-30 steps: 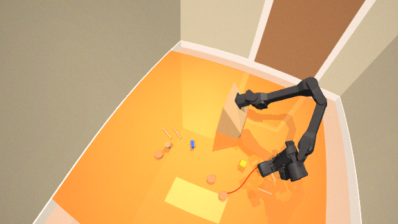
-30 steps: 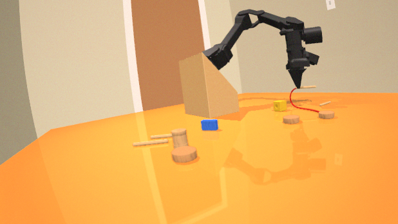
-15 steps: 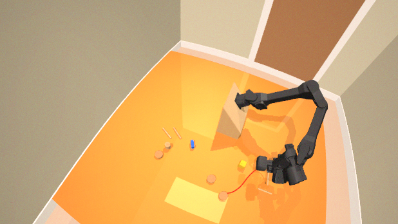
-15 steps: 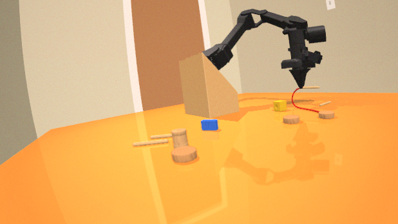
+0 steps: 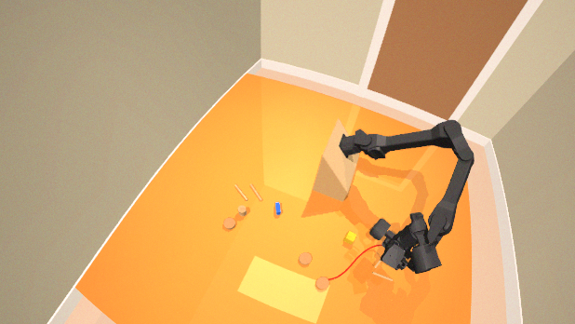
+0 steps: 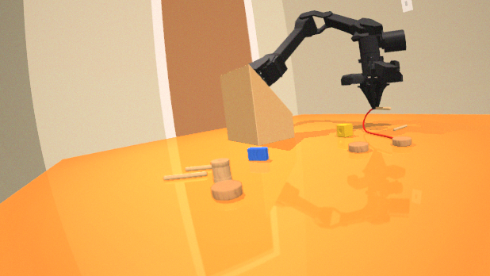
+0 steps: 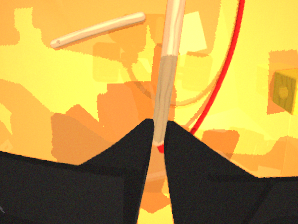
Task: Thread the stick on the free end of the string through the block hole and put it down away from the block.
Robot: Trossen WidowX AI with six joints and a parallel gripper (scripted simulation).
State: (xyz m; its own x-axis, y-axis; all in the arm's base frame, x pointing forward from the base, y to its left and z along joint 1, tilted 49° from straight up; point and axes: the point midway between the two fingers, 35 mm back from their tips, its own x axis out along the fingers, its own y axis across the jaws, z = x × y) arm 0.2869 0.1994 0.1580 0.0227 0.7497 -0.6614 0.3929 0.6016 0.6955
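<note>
The thin stick lies 7 cm ahead of my gripper tip, 4 cm to the left of it and 5 cm below it. Also, from my gripper tip: yellow block 3 cm behind, 12 cm to the right, 4 cm below; then blue block 3 cm behind, 39 cm to the right, 5 cm below; then round button 15 cm ahead, 16 cm to the right, 5 cm below.
</note>
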